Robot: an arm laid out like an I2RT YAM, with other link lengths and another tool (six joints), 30 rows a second.
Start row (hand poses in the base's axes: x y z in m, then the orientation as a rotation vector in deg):
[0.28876 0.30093 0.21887 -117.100 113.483 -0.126]
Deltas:
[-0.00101 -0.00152 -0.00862 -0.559 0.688 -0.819]
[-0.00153 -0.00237 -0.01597 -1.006 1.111 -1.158]
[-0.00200 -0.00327 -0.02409 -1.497 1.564 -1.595]
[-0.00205 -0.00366 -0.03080 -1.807 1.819 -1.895]
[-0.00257 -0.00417 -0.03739 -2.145 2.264 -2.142]
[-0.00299 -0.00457 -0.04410 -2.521 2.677 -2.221]
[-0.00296 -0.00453 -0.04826 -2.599 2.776 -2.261]
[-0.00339 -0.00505 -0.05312 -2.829 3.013 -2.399]
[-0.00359 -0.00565 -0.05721 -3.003 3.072 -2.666]
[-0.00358 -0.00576 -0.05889 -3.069 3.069 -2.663]
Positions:
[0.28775 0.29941 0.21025 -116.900 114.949 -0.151]
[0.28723 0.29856 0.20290 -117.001 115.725 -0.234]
[0.28676 0.29766 0.19478 -117.037 116.637 -0.352]
[0.28671 0.29727 0.18807 -117.021 117.220 -0.464]
[0.28619 0.29676 0.18148 -117.148 117.874 -0.396]
[0.28577 0.29636 0.17477 -117.457 118.354 -0.364]
[0.28580 0.29640 0.17061 -117.502 118.486 -0.348]
[0.28537 0.29588 0.16575 -117.592 118.862 -0.364]
[0.28517 0.29528 0.16166 -117.445 119.240 -0.536]
[0.28518 0.29517 0.15998 -117.488 119.262 -0.606]

